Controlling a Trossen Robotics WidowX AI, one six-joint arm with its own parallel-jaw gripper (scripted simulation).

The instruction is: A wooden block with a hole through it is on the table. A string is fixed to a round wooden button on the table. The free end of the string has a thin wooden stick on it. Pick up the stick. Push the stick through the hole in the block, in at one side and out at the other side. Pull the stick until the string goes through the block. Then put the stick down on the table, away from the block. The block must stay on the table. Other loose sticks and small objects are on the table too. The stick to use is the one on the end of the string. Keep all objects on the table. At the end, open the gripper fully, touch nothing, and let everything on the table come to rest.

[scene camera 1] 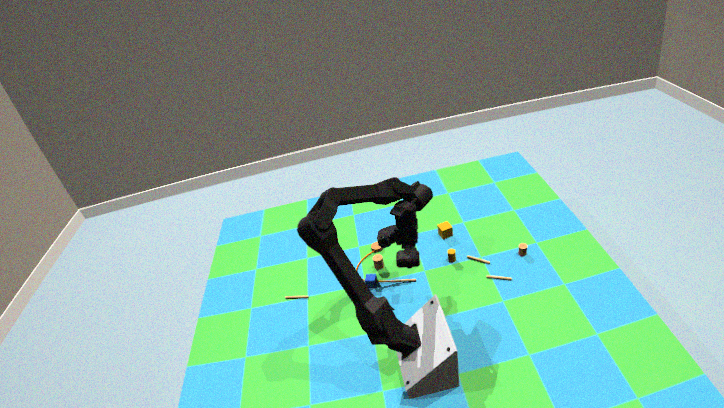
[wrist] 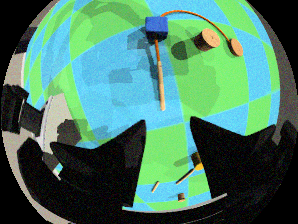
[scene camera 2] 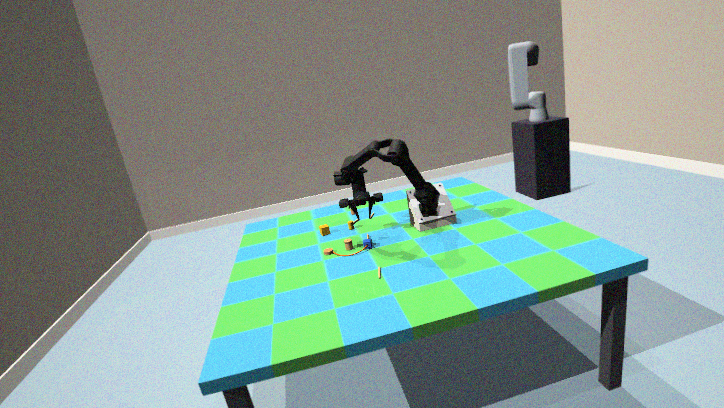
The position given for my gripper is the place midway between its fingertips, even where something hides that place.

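Observation:
My gripper [scene camera 1: 409, 262]. Again my gripper [wrist: 168, 122].

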